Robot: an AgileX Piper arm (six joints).
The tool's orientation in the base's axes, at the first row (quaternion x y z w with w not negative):
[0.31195 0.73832 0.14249 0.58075]
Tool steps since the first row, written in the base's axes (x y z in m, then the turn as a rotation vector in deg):
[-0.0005 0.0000 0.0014 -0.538 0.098 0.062]
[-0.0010 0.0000 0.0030 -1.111 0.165 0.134]
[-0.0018 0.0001 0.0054 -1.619 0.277 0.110]
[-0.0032 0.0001 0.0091 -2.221 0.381 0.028]
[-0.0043 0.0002 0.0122 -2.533 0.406 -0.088]
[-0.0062 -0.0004 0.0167 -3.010 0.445 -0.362]
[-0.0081 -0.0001 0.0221 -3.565 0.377 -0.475]
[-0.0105 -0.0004 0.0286 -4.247 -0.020 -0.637]
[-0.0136 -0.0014 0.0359 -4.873 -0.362 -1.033]
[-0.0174 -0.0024 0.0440 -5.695 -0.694 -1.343]
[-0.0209 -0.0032 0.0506 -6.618 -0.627 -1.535]
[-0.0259 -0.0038 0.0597 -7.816 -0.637 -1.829]
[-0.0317 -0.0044 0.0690 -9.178 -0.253 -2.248]
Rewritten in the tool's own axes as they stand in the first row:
[-0.0010 0.0007 -0.0009 0.084 -0.048 -0.542]
[-0.0022 0.0014 -0.0018 0.146 -0.125 -1.115]
[-0.0039 0.0026 -0.0033 0.301 -0.203 -1.606]
[-0.0065 0.0043 -0.0056 0.508 -0.348 -2.168]
[-0.0087 0.0059 -0.0076 0.653 -0.487 -2.434]
[-0.0123 0.0074 -0.0106 0.951 -0.755 -2.813]
[-0.0160 0.0102 -0.0139 1.068 -1.036 -3.296]
[-0.0209 0.0130 -0.0180 1.033 -1.634 -3.835]
[-0.0267 0.0155 -0.0229 1.205 -2.307 -4.263]
[-0.0330 0.0182 -0.0286 1.343 -2.981 -4.902]
[-0.0382 0.0204 -0.0337 1.653 -3.312 -5.731]
[-0.0449 0.0236 -0.0409 2.030 -3.841 -6.780]
[-0.0516 0.0268 -0.0490 2.770 -4.190 -8.008]

